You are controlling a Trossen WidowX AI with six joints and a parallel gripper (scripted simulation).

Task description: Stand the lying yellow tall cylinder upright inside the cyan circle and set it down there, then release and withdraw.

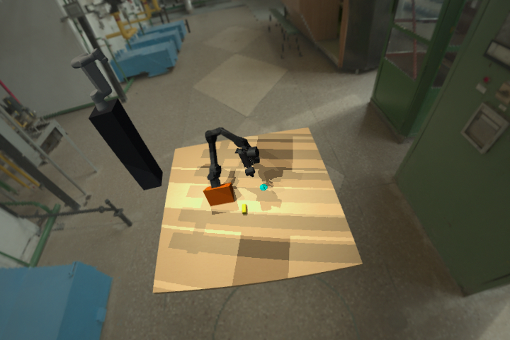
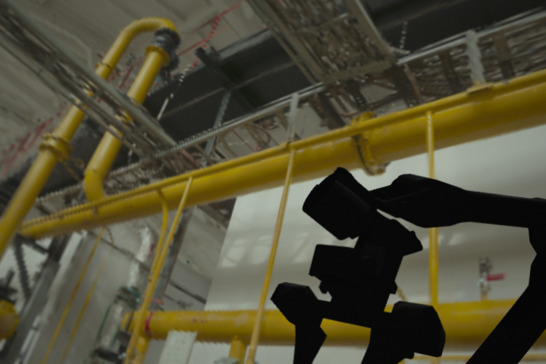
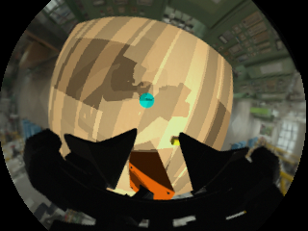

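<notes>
Right now my gripper tip is 110 mm past the yellow tall cylinder, 150 mm to the left of it and 170 mm above it. The rest, counted from my gripper tip: cyan circle: 60 mm ahead, 10 mm to the left, 190 mm below.
</notes>
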